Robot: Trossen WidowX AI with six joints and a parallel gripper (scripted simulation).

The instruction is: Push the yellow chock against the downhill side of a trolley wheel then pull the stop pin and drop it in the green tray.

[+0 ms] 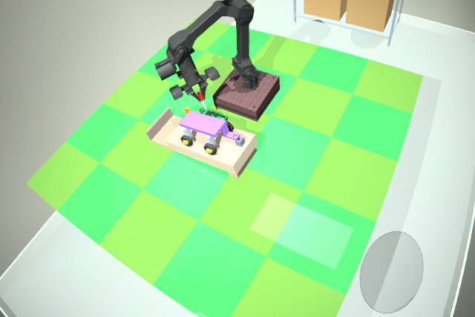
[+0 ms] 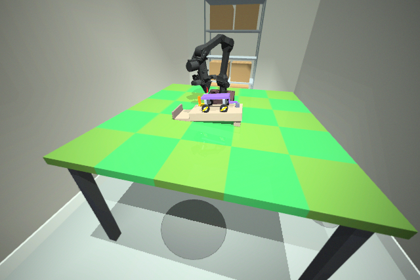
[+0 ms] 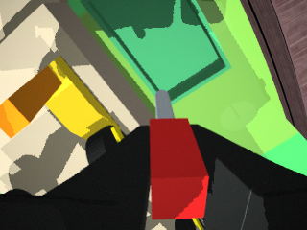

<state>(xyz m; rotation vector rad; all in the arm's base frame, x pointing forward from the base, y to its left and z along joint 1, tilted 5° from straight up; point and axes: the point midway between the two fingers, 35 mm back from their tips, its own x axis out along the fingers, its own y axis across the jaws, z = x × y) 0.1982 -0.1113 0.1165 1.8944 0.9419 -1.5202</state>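
Now: gripper tip 11 cm short of the purple trolley, 7 cm to the right of it and 2 cm above it. The rest, counted from my gripper tip: raised end wall (9 cm ahead, 19 cm to the right, 11 cm below); then beige ramp (11 cm ahead, 8 cm to the left, 9 cm below); then stop pin (right at my gripper tip).
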